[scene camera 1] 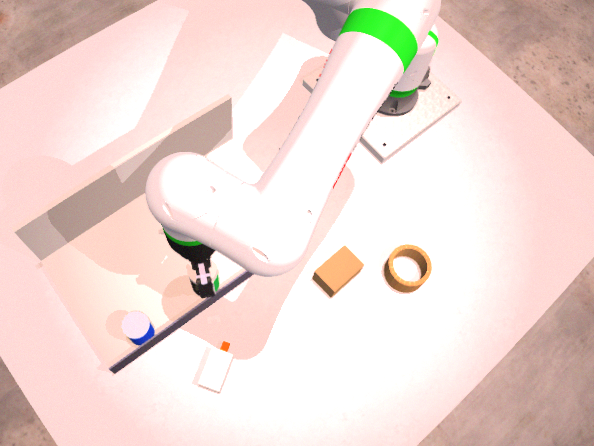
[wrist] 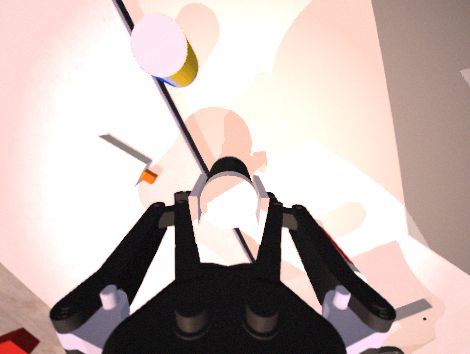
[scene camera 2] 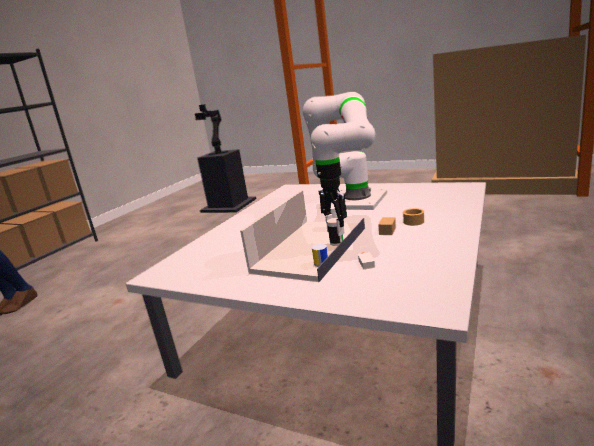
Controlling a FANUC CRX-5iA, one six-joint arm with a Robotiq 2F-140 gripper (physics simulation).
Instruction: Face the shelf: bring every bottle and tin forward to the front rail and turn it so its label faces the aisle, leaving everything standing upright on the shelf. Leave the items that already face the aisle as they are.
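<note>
A white-topped tin with a black back and a green patch stands upright on the shelf, close behind the dark front rail. Its green side shows toward the rail side. My gripper is shut on it from above. A white-topped blue and yellow tin stands upright at the rail's near end, blue toward the rail. In the wrist view a red-marked item is mostly hidden behind the right finger.
The shelf's tall back wall rises opposite the rail. Outside the rail lie a small white item with an orange tab, a brown block and a brown ring. The arm covers the shelf's far end.
</note>
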